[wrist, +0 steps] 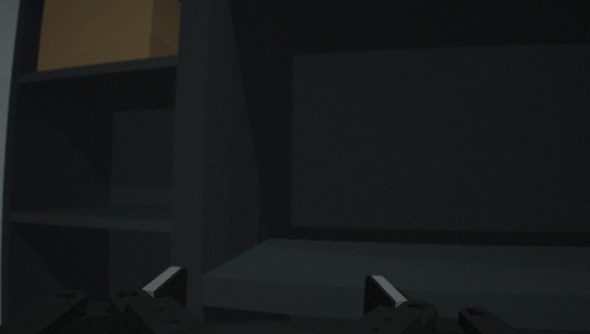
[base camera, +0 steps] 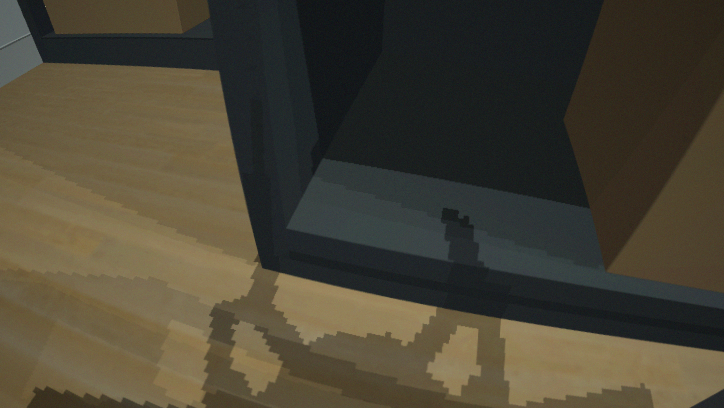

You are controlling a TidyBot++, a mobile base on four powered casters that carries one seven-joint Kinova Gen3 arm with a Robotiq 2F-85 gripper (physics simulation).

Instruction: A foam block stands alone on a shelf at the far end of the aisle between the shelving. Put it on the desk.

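Frame: origin at the arm's base, x ahead, y left, z up, level; centimetres.
Where they show: gripper, fingertip midpoint: (wrist: 276, 292).
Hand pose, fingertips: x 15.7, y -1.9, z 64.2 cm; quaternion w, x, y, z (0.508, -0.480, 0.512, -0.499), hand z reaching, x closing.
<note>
After its pixels a point has its place.
My gripper (wrist: 276, 292) {x 15.7, y -1.9, z 64.2 cm} is open, its two pale-edged fingertips wide apart at the bottom of the wrist view. No object shows between them. Behind them is a dark shelf board (wrist: 400, 265) {x 39.6, y -17.6, z 59.4 cm} with a dark back panel above it. The foam block does not show in either view, and neither does the desk. In the base camera view the gripper itself does not show; a shadow of an arm-like shape falls on the floor and on the bottom shelf (base camera: 364, 220) {x 36.8, y -1.5, z -32.0 cm}.
Dark shelving has an upright post (base camera: 253, 126) {x 36.1, y 7.4, z -21.0 cm} (wrist: 190, 150) {x 36.1, y 7.5, z 73.0 cm} at the left of the nearer bay. A large brown box (base camera: 668, 167) {x 30.4, y -24.7, z -19.7 cm} stands on the bottom shelf at the right. Another brown box (base camera: 116, 15) {x 98.6, y 55.4, z -27.4 cm} sits in the farther bay. A brown box (wrist: 95, 32) {x 98.6, y 55.6, z 116.6 cm} is on an upper shelf.
</note>
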